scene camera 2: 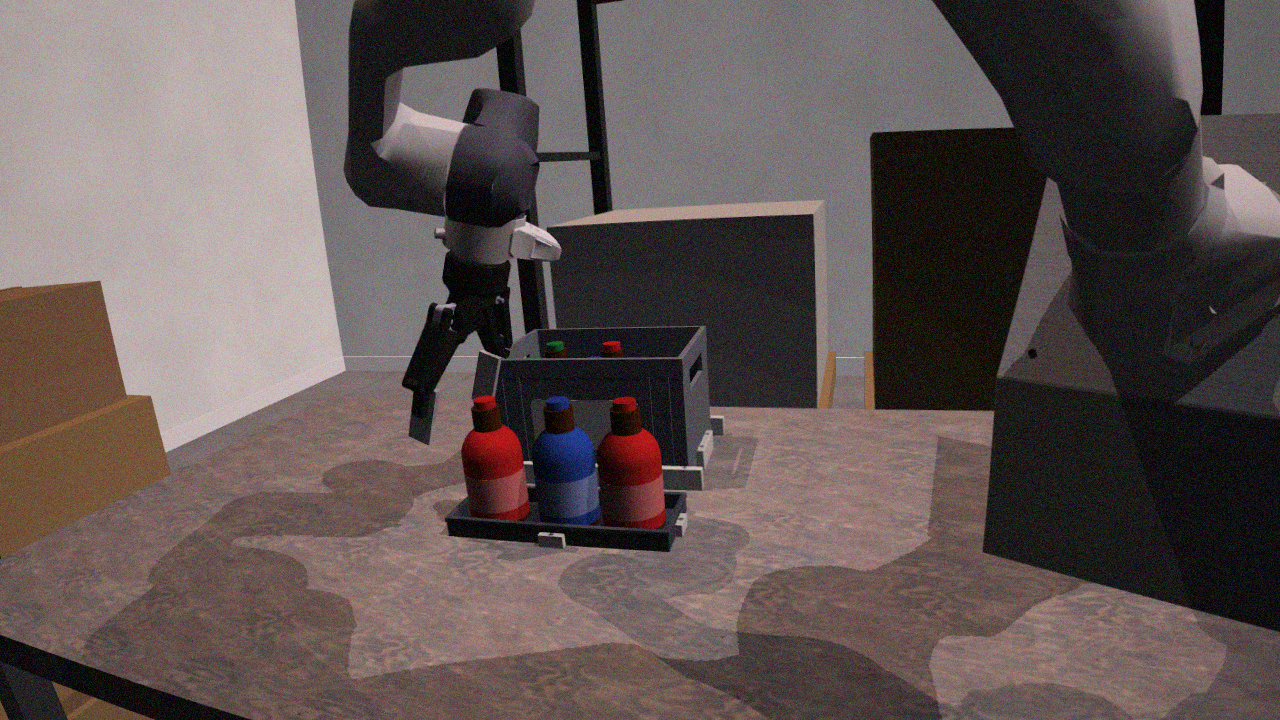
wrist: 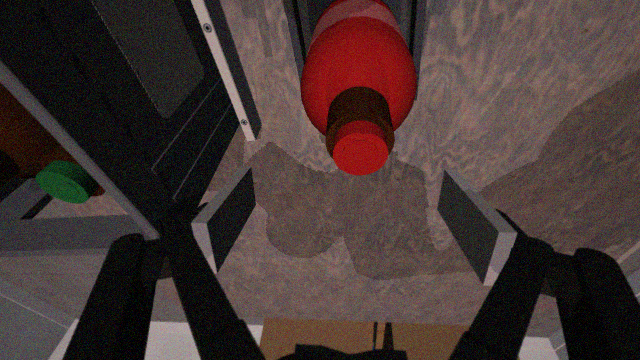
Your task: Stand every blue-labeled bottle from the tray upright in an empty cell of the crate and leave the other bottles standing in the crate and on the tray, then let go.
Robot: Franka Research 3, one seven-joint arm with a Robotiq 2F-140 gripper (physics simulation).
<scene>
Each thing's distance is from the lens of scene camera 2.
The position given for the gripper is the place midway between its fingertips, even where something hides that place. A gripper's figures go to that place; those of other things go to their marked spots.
gripper [scene camera 2: 453, 419]: 0.94 m
blue-labeled bottle [scene camera 2: 563, 456]: 0.84 m
red bottle [scene camera 2: 492, 458]: 0.88 m
red bottle [scene camera 2: 629, 462]: 0.81 m
</scene>
